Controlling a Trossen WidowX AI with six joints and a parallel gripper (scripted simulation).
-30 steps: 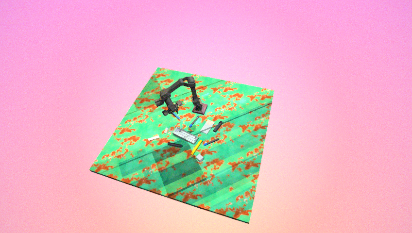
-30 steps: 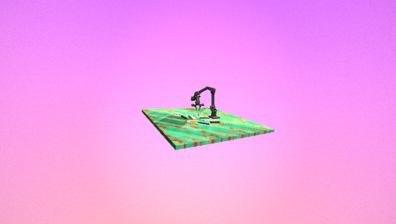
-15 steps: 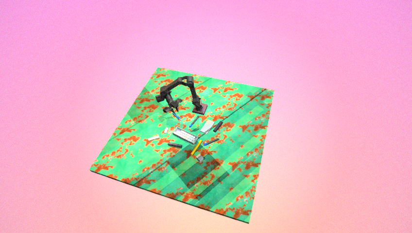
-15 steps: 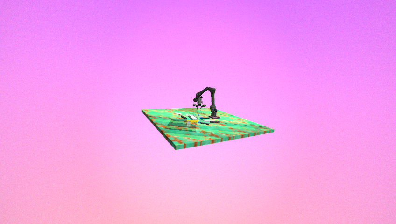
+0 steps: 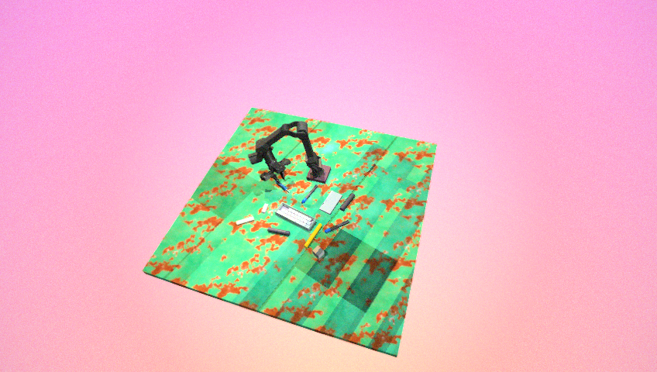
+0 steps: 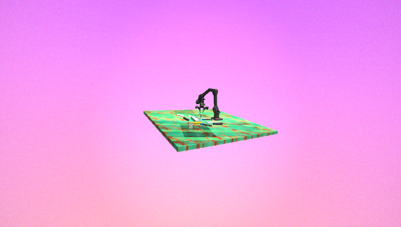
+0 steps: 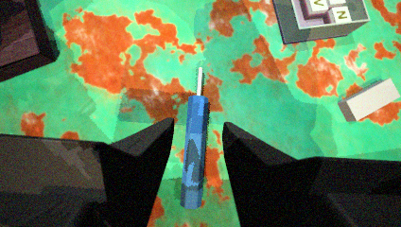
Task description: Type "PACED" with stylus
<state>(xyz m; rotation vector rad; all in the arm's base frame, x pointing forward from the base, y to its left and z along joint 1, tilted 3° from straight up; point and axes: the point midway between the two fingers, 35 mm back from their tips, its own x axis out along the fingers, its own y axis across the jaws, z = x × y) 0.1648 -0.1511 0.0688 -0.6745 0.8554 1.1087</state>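
Now: gripper tip 1 cm to the right of the blue stylus and 5 cm above it. Also, from my gripper tip: yellow pencil (21 cm ahead, 31 cm to the left, 4 cm below); grey cube (28 cm ahead, 38 cm to the left, 4 cm below); pale stick (29 cm ahead, 7 cm to the right, 4 cm below).
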